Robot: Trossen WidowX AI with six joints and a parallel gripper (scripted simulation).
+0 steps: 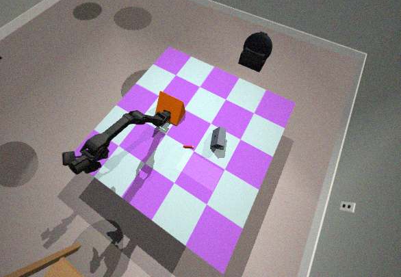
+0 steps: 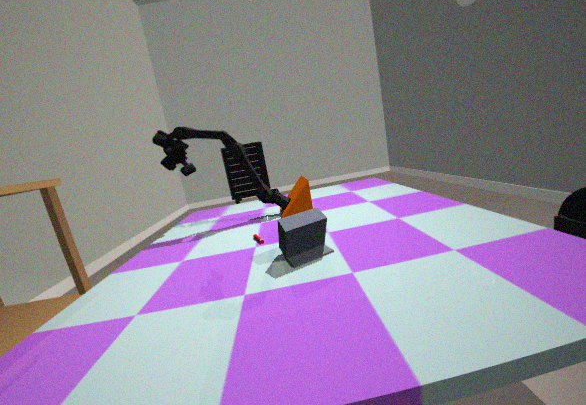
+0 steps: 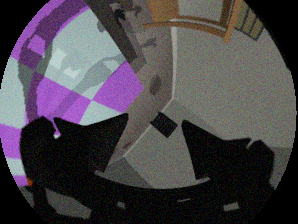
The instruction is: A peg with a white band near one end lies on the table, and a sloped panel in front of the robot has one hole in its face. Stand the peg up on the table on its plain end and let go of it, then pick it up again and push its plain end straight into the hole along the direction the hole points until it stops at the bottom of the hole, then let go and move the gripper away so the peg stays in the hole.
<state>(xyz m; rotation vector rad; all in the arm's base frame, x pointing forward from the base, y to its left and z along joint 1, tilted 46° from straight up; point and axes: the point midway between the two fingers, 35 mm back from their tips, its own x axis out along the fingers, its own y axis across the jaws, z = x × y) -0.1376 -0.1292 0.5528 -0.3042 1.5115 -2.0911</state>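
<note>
Now: the red peg 470 mm ahead of my gripper tip, 340 mm to the left of it and 300 mm below it. Also, from my gripper tip: grey sloped panel 630 mm ahead, 480 mm to the left, 250 mm below.
</note>
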